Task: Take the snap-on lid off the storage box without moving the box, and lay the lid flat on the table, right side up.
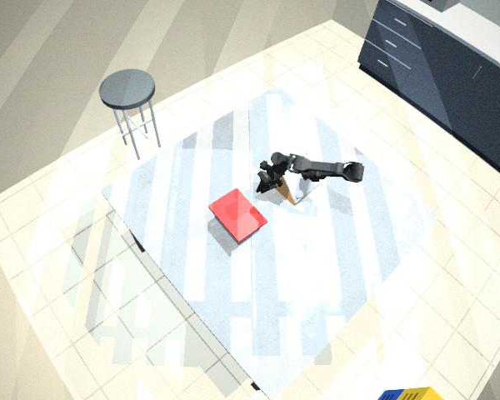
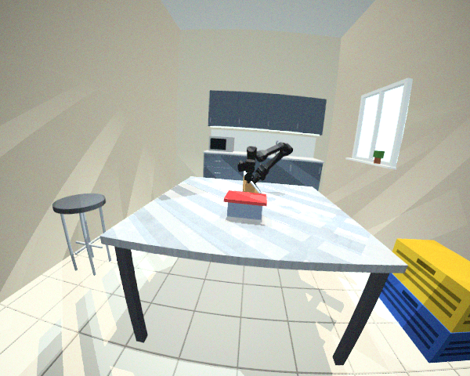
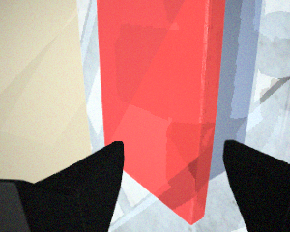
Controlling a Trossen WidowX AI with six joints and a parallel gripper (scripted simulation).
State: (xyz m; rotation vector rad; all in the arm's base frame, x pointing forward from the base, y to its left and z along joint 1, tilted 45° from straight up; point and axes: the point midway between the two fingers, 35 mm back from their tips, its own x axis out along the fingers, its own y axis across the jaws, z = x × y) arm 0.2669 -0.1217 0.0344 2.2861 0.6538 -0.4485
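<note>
My gripper tip is now 120 mm short of the red lid, 70 mm above it and 20 mm to the left of it. The rest, counted from my gripper tip: grey-blue storage box 120 mm below, 120 mm ahead, 20 mm to the right.
</note>
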